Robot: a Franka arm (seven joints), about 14 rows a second.
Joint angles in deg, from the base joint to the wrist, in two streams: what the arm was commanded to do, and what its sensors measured. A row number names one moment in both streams.
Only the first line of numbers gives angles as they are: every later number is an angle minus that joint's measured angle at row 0.
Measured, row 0:
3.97 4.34 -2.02 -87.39 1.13 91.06 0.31
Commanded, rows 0 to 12:
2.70 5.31 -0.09 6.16 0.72 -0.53 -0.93
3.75 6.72 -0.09 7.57 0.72 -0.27 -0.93
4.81 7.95 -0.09 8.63 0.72 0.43 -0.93
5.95 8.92 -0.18 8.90 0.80 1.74 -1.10
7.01 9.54 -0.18 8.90 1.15 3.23 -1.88
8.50 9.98 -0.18 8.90 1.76 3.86 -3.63
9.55 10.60 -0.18 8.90 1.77 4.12 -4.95
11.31 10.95 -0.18 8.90 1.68 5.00 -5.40
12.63 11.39 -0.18 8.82 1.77 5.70 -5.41
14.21 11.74 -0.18 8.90 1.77 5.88 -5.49
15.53 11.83 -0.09 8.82 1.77 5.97 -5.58
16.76 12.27 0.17 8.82 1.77 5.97 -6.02
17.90 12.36 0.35 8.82 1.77 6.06 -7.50
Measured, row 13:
15.79 11.19 0.79 7.15 0.89 5.94 -4.16
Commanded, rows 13 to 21:
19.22 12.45 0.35 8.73 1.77 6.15 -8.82
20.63 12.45 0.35 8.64 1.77 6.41 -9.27
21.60 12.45 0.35 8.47 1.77 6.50 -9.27
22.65 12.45 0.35 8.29 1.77 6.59 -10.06
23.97 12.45 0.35 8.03 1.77 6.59 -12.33
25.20 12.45 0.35 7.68 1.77 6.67 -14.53
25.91 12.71 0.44 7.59 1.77 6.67 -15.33
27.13 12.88 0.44 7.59 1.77 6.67 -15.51
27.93 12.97 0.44 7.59 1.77 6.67 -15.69
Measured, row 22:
26.12 12.36 1.08 7.15 0.92 6.35 -13.13
